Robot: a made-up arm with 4 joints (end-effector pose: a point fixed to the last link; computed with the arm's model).
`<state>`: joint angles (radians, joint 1 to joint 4).
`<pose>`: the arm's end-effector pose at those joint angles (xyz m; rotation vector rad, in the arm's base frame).
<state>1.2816 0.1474 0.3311 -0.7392</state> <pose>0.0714 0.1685 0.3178 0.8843 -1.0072 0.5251</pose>
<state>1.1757 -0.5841 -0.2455 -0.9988</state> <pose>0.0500 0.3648 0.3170 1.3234 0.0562 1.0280</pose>
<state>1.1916 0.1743 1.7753 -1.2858</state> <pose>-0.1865 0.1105 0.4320 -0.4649 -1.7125 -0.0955</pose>
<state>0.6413 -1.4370 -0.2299 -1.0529</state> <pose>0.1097 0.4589 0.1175 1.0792 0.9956 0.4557</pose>
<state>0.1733 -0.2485 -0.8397 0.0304</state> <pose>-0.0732 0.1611 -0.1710 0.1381 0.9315 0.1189</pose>
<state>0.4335 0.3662 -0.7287 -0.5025</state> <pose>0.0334 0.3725 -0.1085 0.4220 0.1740 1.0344</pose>
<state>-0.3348 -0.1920 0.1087 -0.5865</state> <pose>0.1191 0.2495 -0.0556 -0.4633 0.1057 0.6493</pose>
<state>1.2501 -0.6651 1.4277 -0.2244</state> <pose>0.0924 -0.1417 0.3437 0.4619 -0.7377 -0.4562</pose>
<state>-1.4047 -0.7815 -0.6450 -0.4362</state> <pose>-0.0503 -0.1017 -0.1371 -0.9838 0.8832 -0.6839</pose>
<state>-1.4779 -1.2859 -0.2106 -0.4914</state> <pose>0.0481 -0.0658 -0.0899 -1.2039 0.6656 -0.9426</pose>
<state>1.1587 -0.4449 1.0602 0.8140</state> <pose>-0.1025 -0.1049 0.0562 0.8440 -0.2668 -1.2546</pose>
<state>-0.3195 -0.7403 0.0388 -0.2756</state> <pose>0.1064 0.1391 -0.0375 -0.4711 0.4647 -0.0825</pose>
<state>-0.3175 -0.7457 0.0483 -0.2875</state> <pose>0.1093 0.1425 -0.0373 -0.4701 0.4623 -0.0729</pose>
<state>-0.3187 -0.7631 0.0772 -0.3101</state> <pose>0.1165 0.1487 -0.0346 -0.4788 0.4534 -0.0588</pose>
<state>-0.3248 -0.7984 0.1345 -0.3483</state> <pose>0.1300 0.1590 -0.0285 -0.5031 0.4361 -0.0381</pose>
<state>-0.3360 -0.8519 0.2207 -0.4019</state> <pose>0.1498 0.1736 -0.0197 -0.5458 0.4128 -0.0095</pose>
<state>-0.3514 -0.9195 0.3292 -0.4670</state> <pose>0.1743 0.1914 -0.0101 -0.6059 0.3890 0.0265</pose>
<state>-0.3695 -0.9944 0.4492 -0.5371</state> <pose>0.2009 0.2107 -0.0021 -0.6791 0.3705 0.0678</pose>
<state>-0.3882 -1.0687 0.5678 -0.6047</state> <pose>0.2266 0.2292 0.0027 -0.7571 0.3607 0.1104</pose>
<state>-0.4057 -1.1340 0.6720 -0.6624</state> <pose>0.2487 0.2446 0.0041 -0.8298 0.3593 0.1488</pose>
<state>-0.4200 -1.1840 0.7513 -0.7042</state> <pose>0.2651 0.2553 0.0034 -0.8879 0.3625 0.1774</pose>
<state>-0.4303 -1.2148 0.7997 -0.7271</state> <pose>0.2749 0.2609 0.0025 -0.9261 0.3658 0.1927</pose>
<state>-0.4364 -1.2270 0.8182 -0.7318</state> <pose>0.2786 0.2621 0.0027 -0.9438 0.3663 0.1943</pose>
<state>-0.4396 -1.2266 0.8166 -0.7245</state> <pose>0.2782 0.2604 0.0038 -0.9477 0.3641 0.1868</pose>
